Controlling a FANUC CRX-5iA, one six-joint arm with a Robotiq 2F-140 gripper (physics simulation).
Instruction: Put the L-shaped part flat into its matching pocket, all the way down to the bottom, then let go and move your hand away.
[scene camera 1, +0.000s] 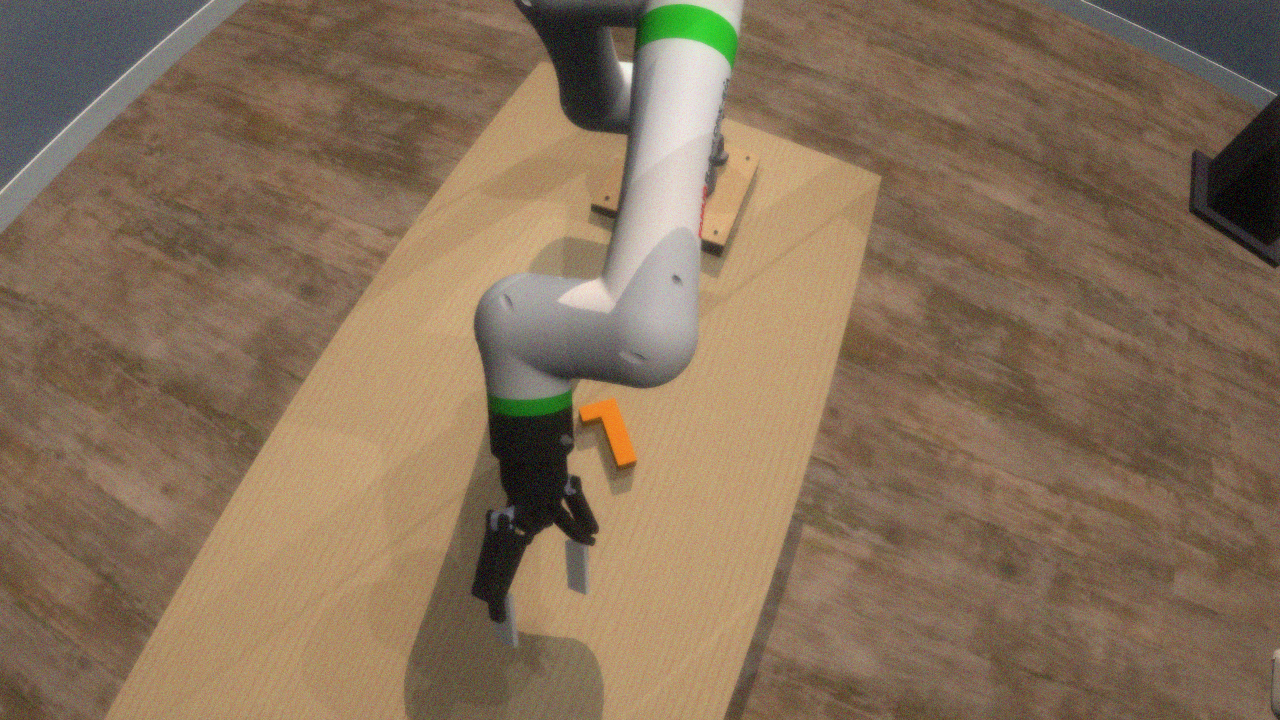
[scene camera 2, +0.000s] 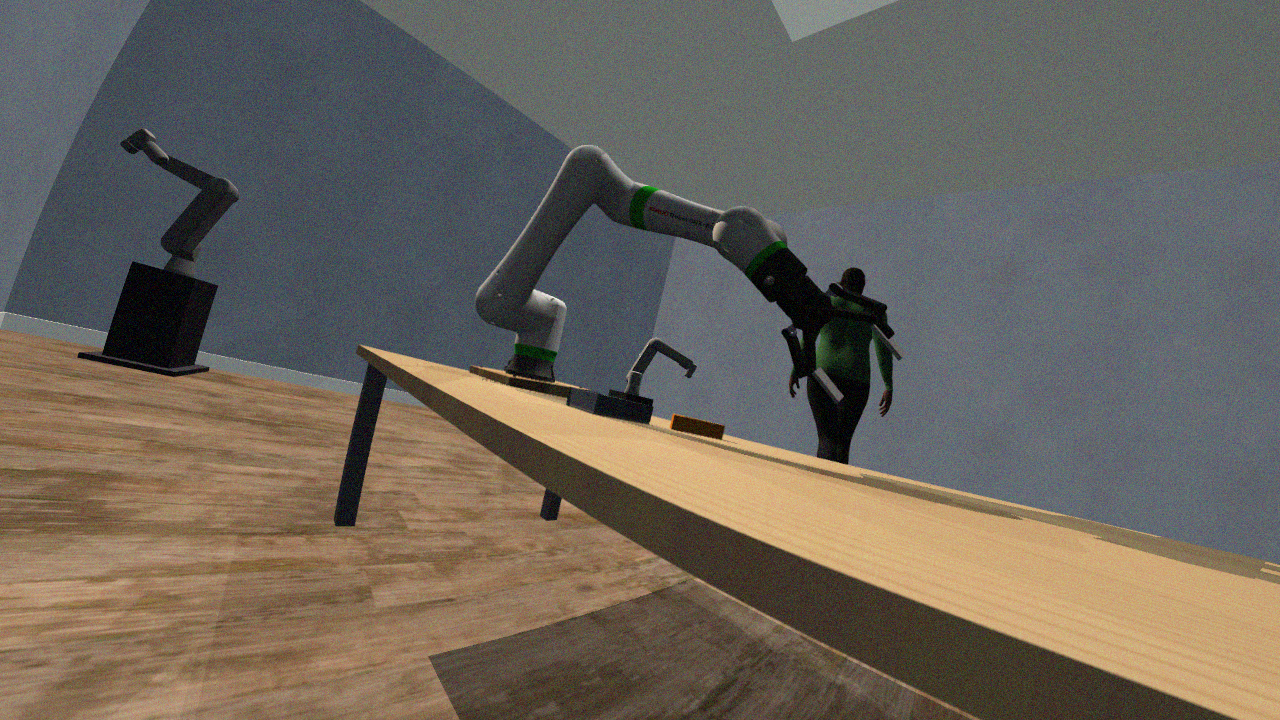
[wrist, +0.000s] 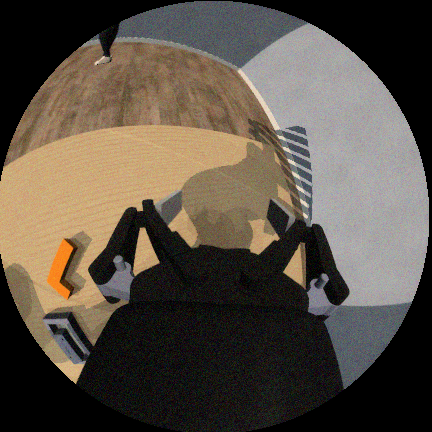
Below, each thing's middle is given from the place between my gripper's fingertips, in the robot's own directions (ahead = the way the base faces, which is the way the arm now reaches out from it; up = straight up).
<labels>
The orange L-shaped part (scene camera 1: 607, 413) lies 30 cm behind my hand, 10 cm to the right of it and 15 cm below it. From my hand the other things lie so: dark pocket block (scene camera 2: 595, 403) (35 cm behind, 28 cm to the right, 14 cm below).
</labels>
